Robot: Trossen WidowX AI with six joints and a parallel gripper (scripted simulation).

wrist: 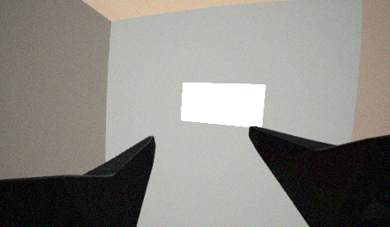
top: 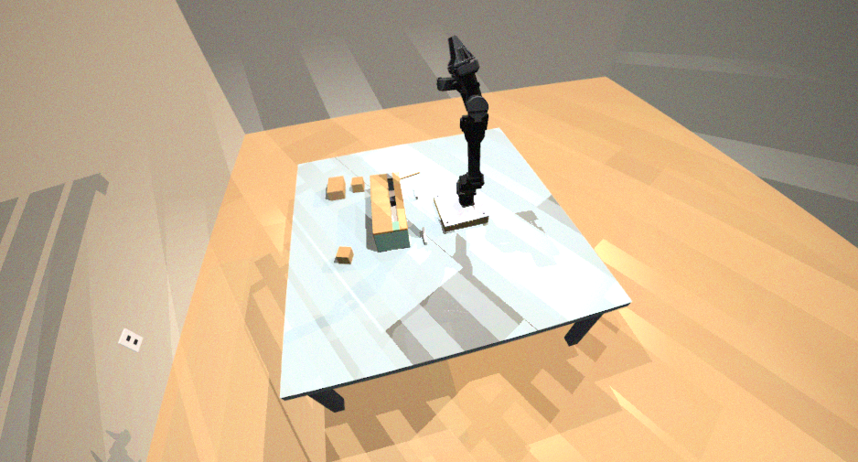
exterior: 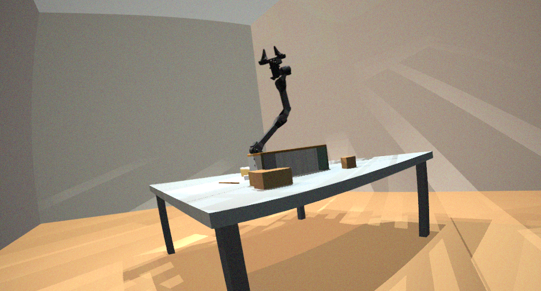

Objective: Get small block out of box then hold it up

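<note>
Right now my gripper tip is 750 mm above the box, 220 mm short of it and 160 mm to the left of it.
</note>
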